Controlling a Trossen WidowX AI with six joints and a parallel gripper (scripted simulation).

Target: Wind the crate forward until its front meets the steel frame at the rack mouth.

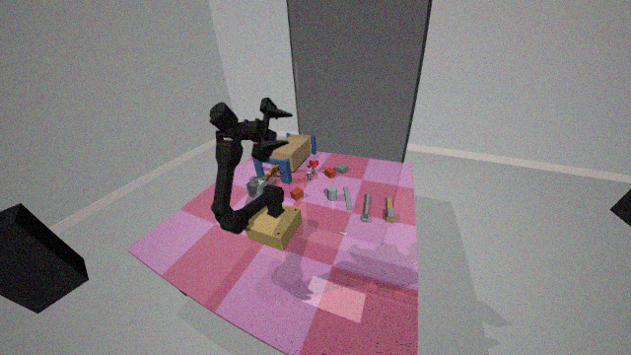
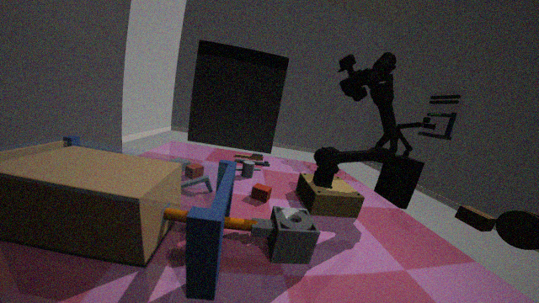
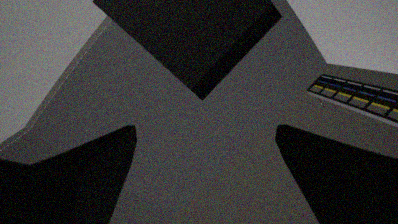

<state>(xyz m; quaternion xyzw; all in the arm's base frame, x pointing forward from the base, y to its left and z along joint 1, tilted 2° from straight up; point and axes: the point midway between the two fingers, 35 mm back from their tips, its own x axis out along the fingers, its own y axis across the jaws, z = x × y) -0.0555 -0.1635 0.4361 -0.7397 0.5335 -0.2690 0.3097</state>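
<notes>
Now: the red-knobbed winch handle 52 cm ahead of my gripper tip, 30 cm to the left of it and 49 cm below it. Round my gripper tip: wooden-handled tool: 39 cm ahead, 27 cm to the right, 51 cm below; grey bar: 39 cm ahead, 2 cm to the right, 52 cm below; grey hand winch: 15 cm ahead, 46 cm to the left, 49 cm below.
</notes>
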